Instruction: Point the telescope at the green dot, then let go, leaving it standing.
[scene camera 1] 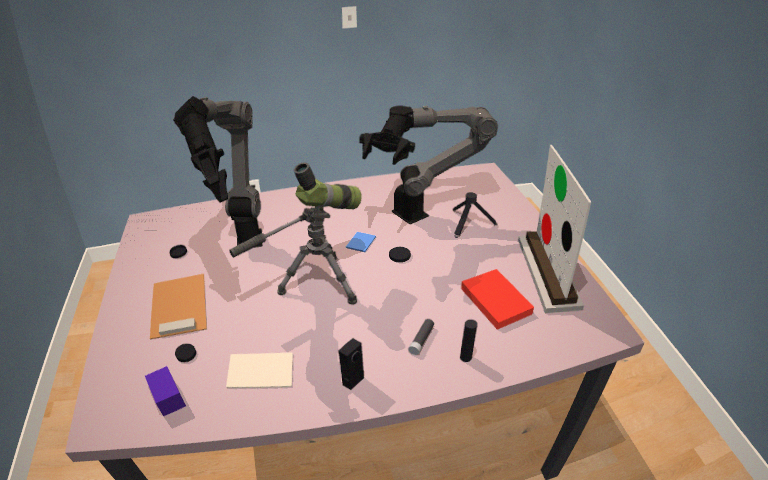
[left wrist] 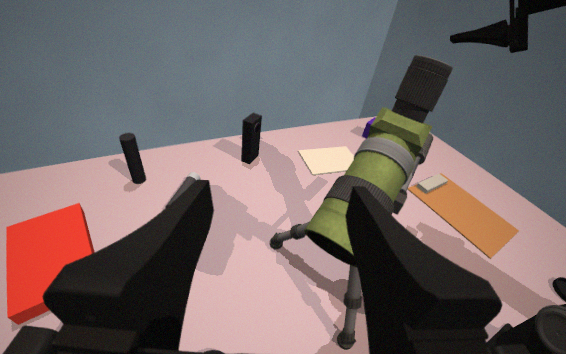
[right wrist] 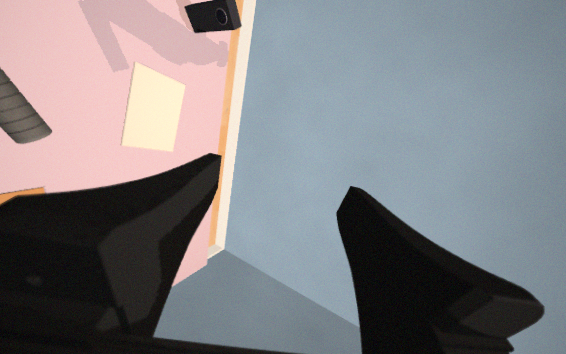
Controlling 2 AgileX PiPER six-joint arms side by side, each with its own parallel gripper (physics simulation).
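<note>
A green telescope (scene camera 1: 334, 195) (left wrist: 378, 165) with a dark angled eyepiece stands upright on a grey tripod (scene camera 1: 317, 249) (left wrist: 353, 301). In scene camera 1 its wide front end faces right, toward the side of the target board. A green dot (scene camera 1: 560, 182) is at the top of the white target board (scene camera 1: 578, 217), above a red and a black dot. My left gripper (scene camera 1: 384, 156) (left wrist: 280, 198) is open, in the air behind and to the right of the telescope, not touching it. My right gripper (scene camera 1: 219, 183) (right wrist: 284, 186) is open in the air to the left of the telescope; the tripod handle (scene camera 1: 247, 245) (right wrist: 22, 112) is below it.
A small black tripod (scene camera 1: 470, 212), a red box (scene camera 1: 497, 297) (left wrist: 47, 260), a black puck (scene camera 1: 399, 254) and a blue square (scene camera 1: 361, 241) lie around the telescope. A flashlight (scene camera 1: 421, 336), a black cylinder (scene camera 1: 468, 340) and a black box (scene camera 1: 351, 363) are near the front.
</note>
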